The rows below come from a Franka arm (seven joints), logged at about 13 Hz.
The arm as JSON. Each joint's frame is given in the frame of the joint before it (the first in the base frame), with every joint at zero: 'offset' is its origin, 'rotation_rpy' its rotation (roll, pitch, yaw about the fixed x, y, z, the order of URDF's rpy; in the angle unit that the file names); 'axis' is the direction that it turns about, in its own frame. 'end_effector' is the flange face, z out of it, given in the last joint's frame.
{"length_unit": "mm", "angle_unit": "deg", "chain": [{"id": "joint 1", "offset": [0.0, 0.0, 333.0], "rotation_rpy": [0.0, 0.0, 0.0], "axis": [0.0, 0.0, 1.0]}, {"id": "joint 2", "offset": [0.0, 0.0, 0.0], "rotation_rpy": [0.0, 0.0, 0.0], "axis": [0.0, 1.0, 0.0]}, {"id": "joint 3", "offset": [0.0, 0.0, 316.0], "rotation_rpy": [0.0, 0.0, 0.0], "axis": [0.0, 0.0, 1.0]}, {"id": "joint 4", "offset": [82.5, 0.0, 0.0], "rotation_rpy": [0.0, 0.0, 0.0], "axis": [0.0, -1.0, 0.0]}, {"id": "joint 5", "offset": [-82.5, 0.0, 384.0], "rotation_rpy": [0.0, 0.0, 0.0], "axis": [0.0, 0.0, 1.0]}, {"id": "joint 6", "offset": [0.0, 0.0, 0.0], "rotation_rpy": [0.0, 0.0, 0.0], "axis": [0.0, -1.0, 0.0]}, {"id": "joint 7", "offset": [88.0, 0.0, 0.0], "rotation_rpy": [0.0, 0.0, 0.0], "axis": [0.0, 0.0, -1.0]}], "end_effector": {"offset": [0.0, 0.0, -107.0], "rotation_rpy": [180.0, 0.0, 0.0]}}
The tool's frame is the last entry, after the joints.
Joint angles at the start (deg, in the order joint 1, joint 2, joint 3, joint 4, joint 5, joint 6, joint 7):
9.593, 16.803, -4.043, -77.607, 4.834, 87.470, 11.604
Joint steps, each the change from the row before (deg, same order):
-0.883, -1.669, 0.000, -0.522, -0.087, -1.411, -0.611
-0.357, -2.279, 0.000, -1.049, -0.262, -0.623, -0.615
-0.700, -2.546, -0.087, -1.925, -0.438, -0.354, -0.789
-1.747, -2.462, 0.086, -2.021, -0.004, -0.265, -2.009
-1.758, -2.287, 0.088, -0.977, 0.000, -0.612, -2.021
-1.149, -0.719, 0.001, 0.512, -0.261, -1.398, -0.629
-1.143, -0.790, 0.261, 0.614, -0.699, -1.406, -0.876
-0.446, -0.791, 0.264, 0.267, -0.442, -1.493, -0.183
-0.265, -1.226, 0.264, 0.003, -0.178, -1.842, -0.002
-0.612, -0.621, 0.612, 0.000, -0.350, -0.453, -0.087
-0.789, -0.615, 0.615, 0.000, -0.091, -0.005, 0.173
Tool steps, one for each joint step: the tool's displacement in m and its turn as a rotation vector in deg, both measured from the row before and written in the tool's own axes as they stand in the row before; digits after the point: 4 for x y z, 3 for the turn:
-0.0090, 0.0115, -0.0116, 0.088, -0.235, 0.191
-0.0123, 0.0066, -0.0140, 0.050, 0.624, -0.320
-0.0124, 0.0117, -0.0099, -0.132, 0.338, -0.002
-0.0108, 0.0196, -0.0083, 0.398, 0.211, -0.383
-0.0118, 0.0183, -0.0141, 0.418, 0.751, -0.452
-0.0058, 0.0120, -0.0095, -0.117, -0.090, 0.457
-0.0068, 0.0103, -0.0106, -0.540, 0.084, 0.011
-0.0076, 0.0031, -0.0072, -0.389, -0.404, 0.015
-0.0112, 0.0011, -0.0082, -0.144, -0.608, -0.026
-0.0049, 0.0011, -0.0047, -0.286, 0.186, -0.042
-0.0040, 0.0021, -0.0054, 0.003, 0.616, 0.340

